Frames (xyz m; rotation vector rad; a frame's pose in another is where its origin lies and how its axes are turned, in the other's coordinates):
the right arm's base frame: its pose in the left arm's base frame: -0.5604 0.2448 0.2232 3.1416 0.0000 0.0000
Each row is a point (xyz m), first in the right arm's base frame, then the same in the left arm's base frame.
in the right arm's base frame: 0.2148 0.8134 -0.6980
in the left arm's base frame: -0.3456 -0.5686 0.9212
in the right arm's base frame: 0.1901 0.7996 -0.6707
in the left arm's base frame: -0.3703 -0.5548 0.8939
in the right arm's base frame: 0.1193 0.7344 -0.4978
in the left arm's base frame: -0.4411 -0.4896 0.7210
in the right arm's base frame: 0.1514 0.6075 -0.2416
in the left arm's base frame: -0.4090 -0.3627 0.4648
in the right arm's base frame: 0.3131 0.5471 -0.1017
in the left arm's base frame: -0.2473 -0.3023 0.3249
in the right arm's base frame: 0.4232 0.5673 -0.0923
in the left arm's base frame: -0.1372 -0.3225 0.3155
